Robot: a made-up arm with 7 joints.
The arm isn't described. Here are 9 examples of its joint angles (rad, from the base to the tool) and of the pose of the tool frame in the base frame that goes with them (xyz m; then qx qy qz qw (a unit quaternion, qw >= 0)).
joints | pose
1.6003 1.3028 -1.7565 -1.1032 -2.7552 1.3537 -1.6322 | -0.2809 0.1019 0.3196 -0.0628 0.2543 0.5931 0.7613
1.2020 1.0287 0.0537 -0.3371 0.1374 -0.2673 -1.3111 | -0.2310 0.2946 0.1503 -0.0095 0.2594 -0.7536 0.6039
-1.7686 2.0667 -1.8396 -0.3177 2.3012 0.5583 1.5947 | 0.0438 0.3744 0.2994 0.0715 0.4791 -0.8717 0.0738
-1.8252 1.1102 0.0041 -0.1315 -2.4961 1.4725 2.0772 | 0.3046 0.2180 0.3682 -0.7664 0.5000 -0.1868 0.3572
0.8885 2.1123 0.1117 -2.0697 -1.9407 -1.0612 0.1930 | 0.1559 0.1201 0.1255 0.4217 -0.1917 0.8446 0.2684
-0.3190 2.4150 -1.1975 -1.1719 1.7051 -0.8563 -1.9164 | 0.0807 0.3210 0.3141 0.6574 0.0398 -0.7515 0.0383
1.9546 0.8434 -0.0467 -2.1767 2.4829 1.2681 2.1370 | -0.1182 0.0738 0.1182 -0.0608 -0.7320 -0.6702 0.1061
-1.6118 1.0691 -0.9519 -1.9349 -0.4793 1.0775 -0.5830 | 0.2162 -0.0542 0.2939 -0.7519 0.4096 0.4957 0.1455
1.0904 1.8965 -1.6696 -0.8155 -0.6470 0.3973 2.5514 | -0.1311 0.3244 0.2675 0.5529 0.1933 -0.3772 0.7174
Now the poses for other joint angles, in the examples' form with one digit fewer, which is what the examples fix.
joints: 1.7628 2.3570 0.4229 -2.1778 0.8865 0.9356 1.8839
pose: 0.098 0.104 0.082 0.430 -0.069 0.089 0.896
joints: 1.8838 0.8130 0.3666 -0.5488 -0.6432 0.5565 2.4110
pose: -0.293 0.183 0.288 0.937 0.091 0.070 0.330
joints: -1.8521 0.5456 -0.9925 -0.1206 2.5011 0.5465 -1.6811
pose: 0.408 0.023 0.308 0.073 -0.883 -0.355 0.298
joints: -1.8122 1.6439 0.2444 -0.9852 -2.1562 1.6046 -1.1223
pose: 0.052 0.222 0.451 0.569 0.405 0.398 0.595
